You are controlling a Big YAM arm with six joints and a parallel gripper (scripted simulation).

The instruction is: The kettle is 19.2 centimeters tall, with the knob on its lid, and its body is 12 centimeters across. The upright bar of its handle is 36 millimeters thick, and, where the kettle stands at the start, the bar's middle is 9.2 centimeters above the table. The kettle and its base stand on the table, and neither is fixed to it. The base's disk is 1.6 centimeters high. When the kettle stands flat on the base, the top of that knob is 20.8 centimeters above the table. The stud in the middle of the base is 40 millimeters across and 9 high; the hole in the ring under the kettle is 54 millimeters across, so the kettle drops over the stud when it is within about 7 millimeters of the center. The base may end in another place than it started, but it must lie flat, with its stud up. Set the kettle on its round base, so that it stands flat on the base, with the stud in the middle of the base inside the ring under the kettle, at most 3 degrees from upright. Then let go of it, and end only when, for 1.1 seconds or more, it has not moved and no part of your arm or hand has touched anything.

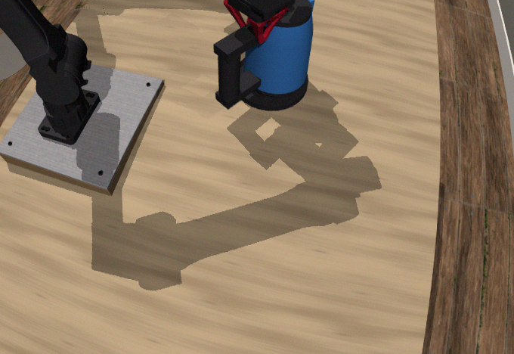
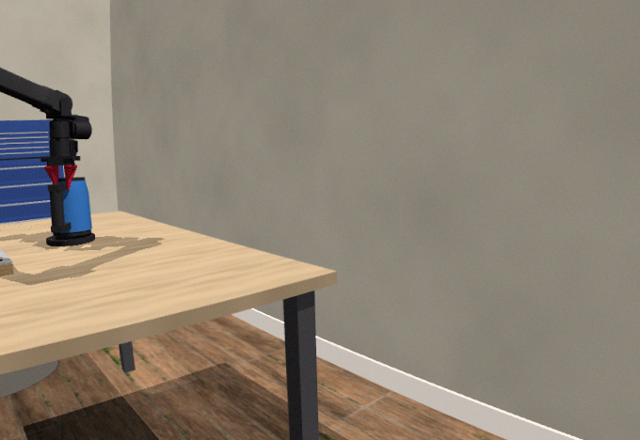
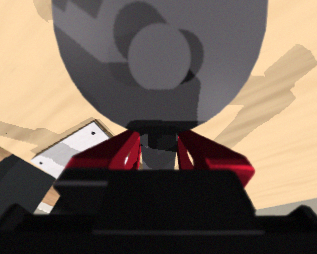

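Now: the blue kettle 10 mm ahead of my hand, 30 mm to the left of it and 60 mm below it. From my hand the other things lie so: black round base: 20 mm ahead, 50 mm to the left, 160 mm below.
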